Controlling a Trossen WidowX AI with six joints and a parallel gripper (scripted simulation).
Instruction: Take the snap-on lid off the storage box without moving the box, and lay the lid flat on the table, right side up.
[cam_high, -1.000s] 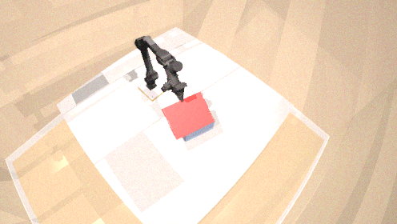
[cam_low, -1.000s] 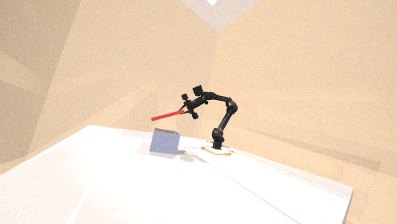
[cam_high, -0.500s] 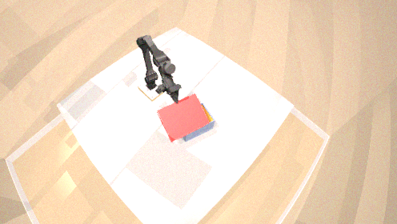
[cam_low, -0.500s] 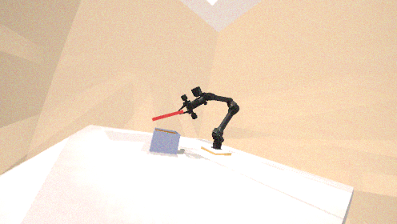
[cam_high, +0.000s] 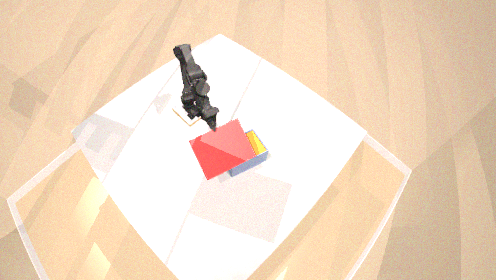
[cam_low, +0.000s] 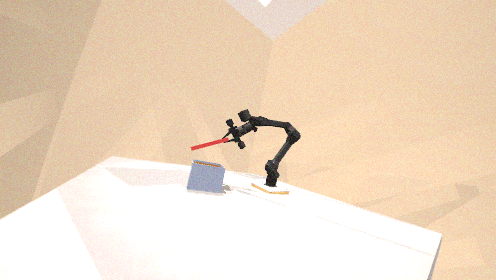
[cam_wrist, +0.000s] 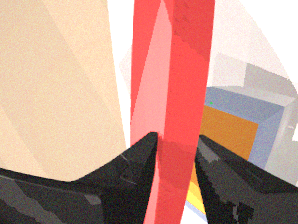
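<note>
Right now my gripper tip is 70 mm short of the red lid, 30 mm above it and 20 mm to the left of it. Also, from my gripper tip: storage box (180 mm below, 90 mm to the left, 90 mm ahead).
</note>
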